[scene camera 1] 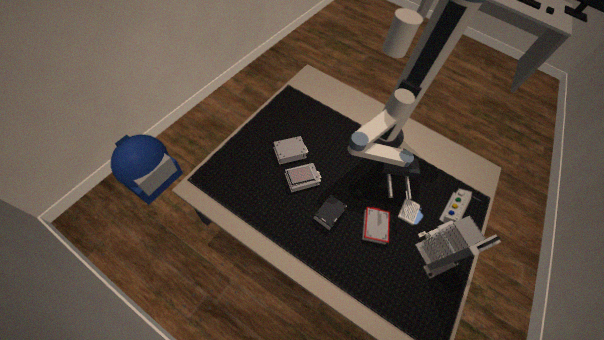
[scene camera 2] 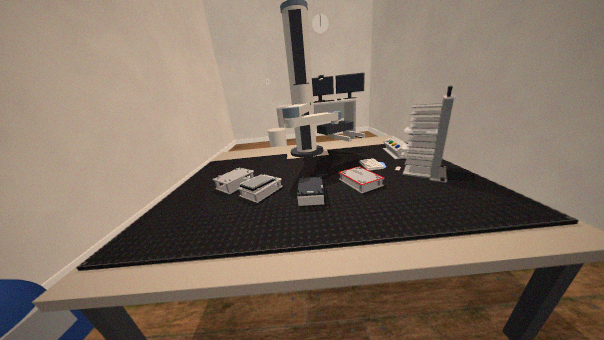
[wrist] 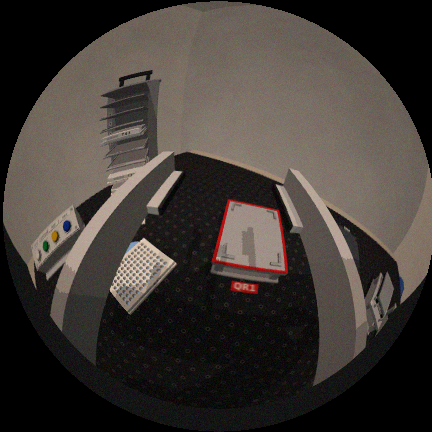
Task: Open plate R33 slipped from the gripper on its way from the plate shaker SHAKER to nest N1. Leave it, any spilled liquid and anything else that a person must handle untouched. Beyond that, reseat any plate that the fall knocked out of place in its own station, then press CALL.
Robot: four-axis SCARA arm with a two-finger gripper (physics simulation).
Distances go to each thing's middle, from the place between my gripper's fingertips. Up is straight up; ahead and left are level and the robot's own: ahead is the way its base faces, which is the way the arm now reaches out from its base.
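Labels:
The dark shaker station (scene camera 2: 310, 191) sits 15 cm below my hand, and it is also 19 cm ahead of my hand and 24 cm to the right of it.

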